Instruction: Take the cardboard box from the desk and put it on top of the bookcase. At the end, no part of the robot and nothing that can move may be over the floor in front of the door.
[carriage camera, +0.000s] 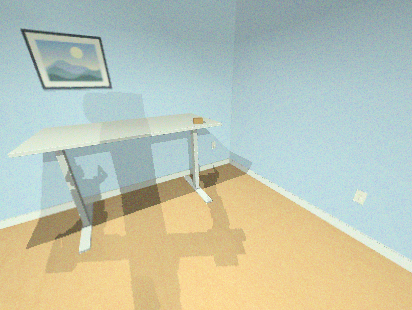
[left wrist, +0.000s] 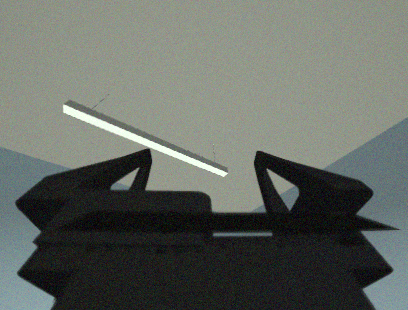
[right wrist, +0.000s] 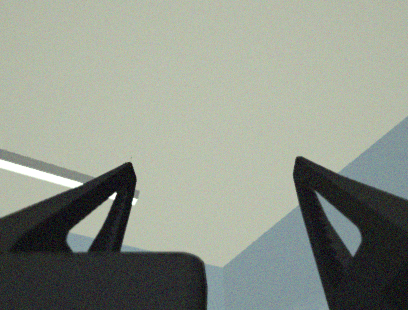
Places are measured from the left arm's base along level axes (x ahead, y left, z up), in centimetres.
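Where they show: left gripper, fingertip midpoint: (left wrist: 203, 155); right gripper, fingertip midpoint: (right wrist: 212, 168).
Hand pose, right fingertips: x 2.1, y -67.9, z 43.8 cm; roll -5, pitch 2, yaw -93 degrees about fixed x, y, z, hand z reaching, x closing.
Note:
Things, the pixels of their top centre, and the offset from my right fingertips. Level surfaces: height alone.
- small orange-brown cardboard box, middle of its top: (carriage camera: 197, 118) dx +157.6, dy +37.2, dz -33.1 cm
- white desk, its level: dz -38.1 cm
- wall outlet, middle of its top: (carriage camera: 362, 191) dx +103.7, dy -98.4, dz -87.4 cm
A small orange-brown cardboard box (carriage camera: 198, 121) sits on the white desk (carriage camera: 65, 136), near the desk's right end in the carriage view. My left gripper (left wrist: 203, 155) is open and empty, pointing up at the ceiling. My right gripper (right wrist: 212, 168) is open and empty, also pointing up at the ceiling. Neither gripper shows in the carriage view, and both are away from the box. The bookcase and the door do not show in these views.
The desk stands along a blue wall near a room corner, on two legs (carriage camera: 195, 160) (carriage camera: 75, 192) with feet. A framed picture (carriage camera: 75, 59) hangs above it. A wall outlet (carriage camera: 360, 197) is on the right wall. A ceiling lamp (left wrist: 145, 140) (right wrist: 40, 172) hangs overhead. Robot shadows fall on desk and floor.

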